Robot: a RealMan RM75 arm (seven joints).
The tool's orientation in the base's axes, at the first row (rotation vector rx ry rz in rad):
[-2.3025, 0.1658, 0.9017]
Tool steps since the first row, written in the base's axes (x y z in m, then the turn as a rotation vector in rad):
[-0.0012, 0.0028, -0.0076, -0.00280, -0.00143, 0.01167]
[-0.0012, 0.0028, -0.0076, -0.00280, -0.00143, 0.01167]
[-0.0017, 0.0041, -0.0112, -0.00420, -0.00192, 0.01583]
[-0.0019, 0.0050, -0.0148, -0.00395, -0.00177, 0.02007]
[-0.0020, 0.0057, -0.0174, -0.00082, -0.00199, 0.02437]
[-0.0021, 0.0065, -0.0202, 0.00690, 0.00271, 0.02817]
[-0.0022, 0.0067, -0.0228, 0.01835, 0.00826, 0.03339]
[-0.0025, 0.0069, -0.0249, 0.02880, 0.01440, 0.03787]
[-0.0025, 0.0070, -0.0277, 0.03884, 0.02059, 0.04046]
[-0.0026, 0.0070, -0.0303, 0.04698, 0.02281, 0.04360]
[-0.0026, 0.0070, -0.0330, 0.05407, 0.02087, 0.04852]
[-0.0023, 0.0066, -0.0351, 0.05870, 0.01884, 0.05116]
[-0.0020, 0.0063, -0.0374, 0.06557, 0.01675, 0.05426]
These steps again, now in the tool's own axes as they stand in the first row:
[0.0043, 0.0022, 0.0066, -0.00981, -0.00411, -0.00574]
[0.0043, 0.0022, 0.0066, -0.00981, -0.00411, -0.00574]
[0.0064, 0.0033, 0.0097, -0.01361, -0.00546, -0.00754]
[0.0087, 0.0046, 0.0123, -0.01614, -0.00790, -0.00993]
[0.0104, 0.0054, 0.0142, -0.01658, -0.01105, -0.01420]
[0.0122, 0.0063, 0.0163, -0.01267, -0.01931, -0.01775]
[0.0138, 0.0076, 0.0179, -0.00676, -0.03024, -0.02366]
[0.0150, 0.0086, 0.0194, -0.00107, -0.04090, -0.02823]
[0.0168, 0.0100, 0.0210, 0.00554, -0.05046, -0.03151]
[0.0184, 0.0114, 0.0225, 0.00991, -0.05658, -0.03645]
[0.0201, 0.0129, 0.0240, 0.01187, -0.06004, -0.04435]
[0.0217, 0.0142, 0.0247, 0.01344, -0.06141, -0.04967]
[0.0233, 0.0155, 0.0256, 0.01639, -0.06372, -0.05653]

